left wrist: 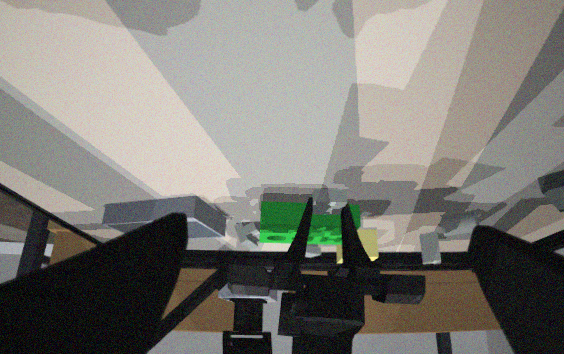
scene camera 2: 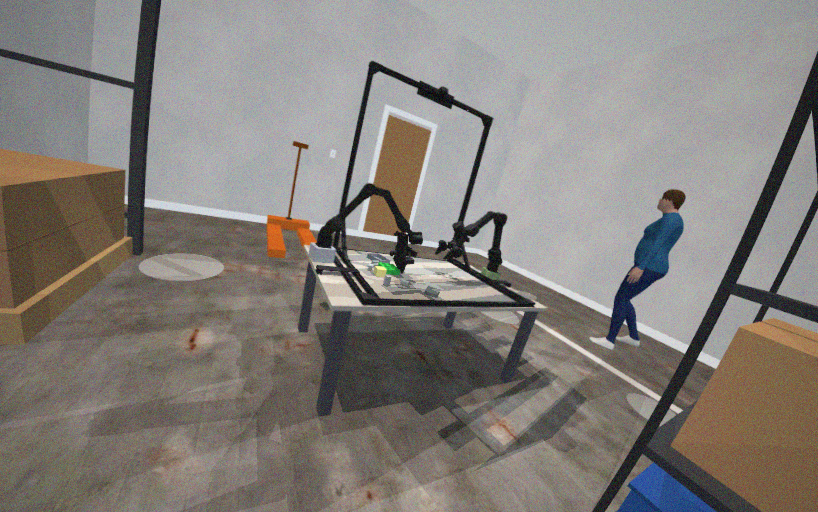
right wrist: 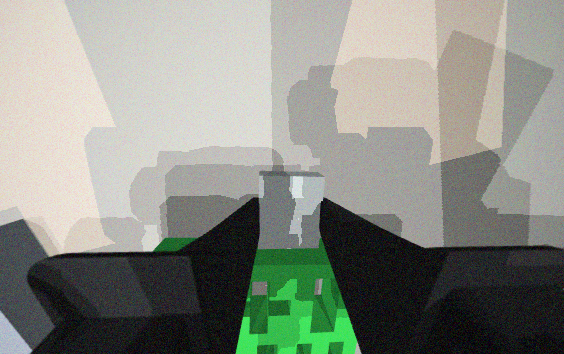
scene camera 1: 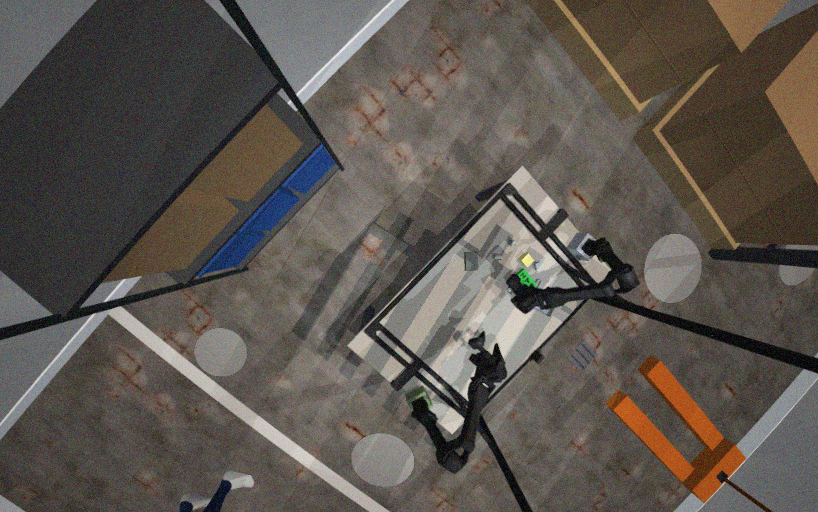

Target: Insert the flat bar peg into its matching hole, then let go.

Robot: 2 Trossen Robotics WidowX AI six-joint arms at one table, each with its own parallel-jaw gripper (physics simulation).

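A green block with several shaped holes [scene camera 1: 526, 278] [scene camera 2: 388, 268] [left wrist: 285, 217] [right wrist: 290, 300] sits on the table. My right gripper [scene camera 1: 516, 283] [scene camera 2: 403, 267] [left wrist: 327, 199] [right wrist: 288, 204] is shut on a grey flat bar peg [right wrist: 280, 220], which stands upright between its fingertips. In the right wrist view the peg shows at the far edge of the block. The view does not settle whether it is in a hole; its lower end is hidden. My left gripper [scene camera 1: 487, 348] [scene camera 2: 443, 246] is open and empty, away from the block.
A yellow block [scene camera 1: 527, 259] [scene camera 2: 379, 271] [left wrist: 370, 242] stands beside the green block. A small grey block [left wrist: 430, 247] [scene camera 2: 386, 280] and another grey piece [scene camera 1: 470, 260] [scene camera 2: 431, 291] lie nearby. A low dark grey box [left wrist: 165, 212] is on the other side. Black frame bars edge the table.
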